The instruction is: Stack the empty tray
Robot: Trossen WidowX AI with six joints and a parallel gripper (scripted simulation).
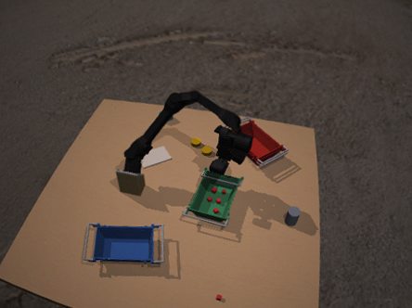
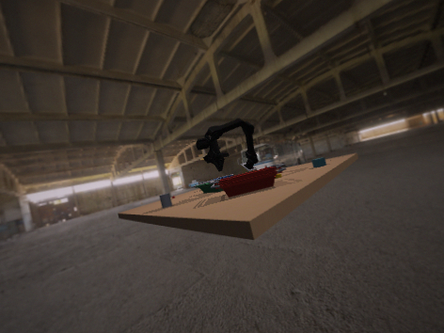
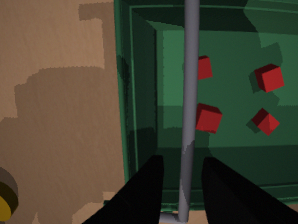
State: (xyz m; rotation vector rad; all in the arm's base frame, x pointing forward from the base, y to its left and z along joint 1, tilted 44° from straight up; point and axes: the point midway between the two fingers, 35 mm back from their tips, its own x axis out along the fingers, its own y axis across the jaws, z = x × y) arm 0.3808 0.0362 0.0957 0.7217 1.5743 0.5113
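Now: the blue tray 420 mm to the right of my gripper tip, 300 mm behind it and 70 mm below it. The rest, counted from my gripper tip: grey cylinder: 330 mm ahead, 120 mm to the right, 80 mm below; then teal block: 430 mm to the left, 390 mm behind, 90 mm below; then white sheet: 350 mm behind, 120 mm to the left, 110 mm below.
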